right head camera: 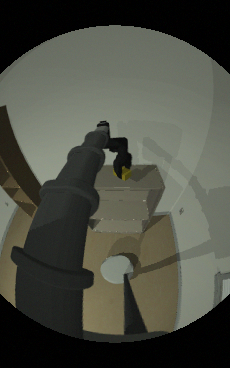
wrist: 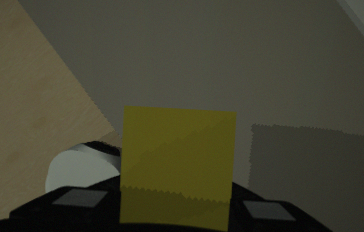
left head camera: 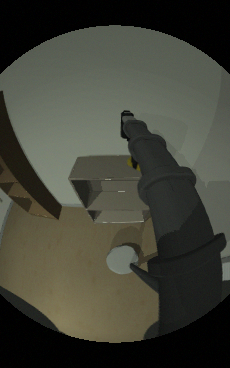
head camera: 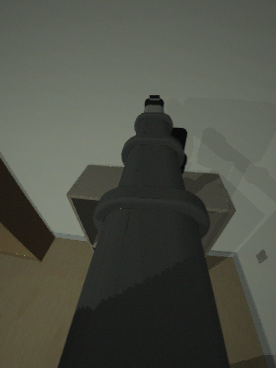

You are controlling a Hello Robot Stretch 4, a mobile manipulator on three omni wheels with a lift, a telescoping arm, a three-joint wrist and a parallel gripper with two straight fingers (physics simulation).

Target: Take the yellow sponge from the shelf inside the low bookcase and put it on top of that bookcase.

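Seen in the pictures: gripper, fingertip midpoint: (right head camera: pixel 122 175) (wrist: pixel 176 189) (left head camera: pixel 136 165); robot's base, origin of the base link: (right head camera: pixel 117 268) (left head camera: pixel 121 258).
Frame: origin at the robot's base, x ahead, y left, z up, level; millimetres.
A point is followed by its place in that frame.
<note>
The yellow sponge (wrist: pixel 177 155) {x 614, y -61, z 1154 mm} (right head camera: pixel 125 173) {x 555, y -101, z 1154 mm} (left head camera: pixel 131 163) {x 587, y -48, z 1133 mm} is held between the two fingers of my gripper (wrist: pixel 176 189) {x 591, y -87, z 1109 mm} (right head camera: pixel 121 167), which is shut on it. The low grey bookcase (head camera: pixel 102 177) {x 732, y 268, z 1033 mm} (left head camera: pixel 95 165) {x 703, y 206, z 1033 mm} (right head camera: pixel 150 175) {x 670, y -305, z 1033 mm} stands against the wall. In the wrist view the bookcase's flat top (wrist: pixel 175 50) {x 668, y 13, z 1033 mm} fills much of the picture behind the sponge. In the right head view the sponge shows over the top near its front edge; whether it touches the top I cannot tell. In the head view my arm hides the sponge and fingers.
A brown shelf unit (head camera: pixel 25 220) {x 754, y 1079, z 490 mm} (left head camera: pixel 37 187) {x 765, y 1079, z 709 mm} (right head camera: pixel 19 165) {x 768, y 1079, z 1220 mm} stands at the left. A round white object (left head camera: pixel 121 259) {x 1, y 10, z 187 mm} (right head camera: pixel 116 268) {x 9, y 0, z 187 mm} (wrist: pixel 80 170) {x 47, y 68, z 187 mm} is on the floor side in front of the bookcase. The back wall (head camera: pixel 60 125) {x 894, y 527, z 1269 mm} rises behind the bookcase, with another wall at the right.
</note>
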